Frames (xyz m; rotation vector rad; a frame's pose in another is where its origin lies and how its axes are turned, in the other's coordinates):
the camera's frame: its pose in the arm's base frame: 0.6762 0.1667 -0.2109 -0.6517 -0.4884 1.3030
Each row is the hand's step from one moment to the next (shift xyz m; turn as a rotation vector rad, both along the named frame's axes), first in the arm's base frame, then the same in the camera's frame.
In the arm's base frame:
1: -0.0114 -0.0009 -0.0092 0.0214 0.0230 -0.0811
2: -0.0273 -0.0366 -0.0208 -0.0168 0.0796 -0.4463
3: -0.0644 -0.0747 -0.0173 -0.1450 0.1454 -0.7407
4: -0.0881 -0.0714 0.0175 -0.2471 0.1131 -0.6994
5: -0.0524 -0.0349 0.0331 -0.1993 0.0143 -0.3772
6: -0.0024 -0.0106 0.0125 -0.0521 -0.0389 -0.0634
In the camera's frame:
1: -0.0030 0.0144 0.0007 0.0293 0.0432 -0.0696
2: -0.0408 0.0290 -0.0030 0.0876 0.3279 -0.3010
3: -0.0859 0.0482 0.0180 0.1340 0.6299 -0.4195
4: -0.0886 0.0418 0.0597 0.0800 0.6707 -0.3268
5: -0.0460 0.0103 0.0533 -0.0163 0.4029 -0.1400
6: -0.0112 -0.0082 0.0090 -0.0470 0.0756 -0.0179

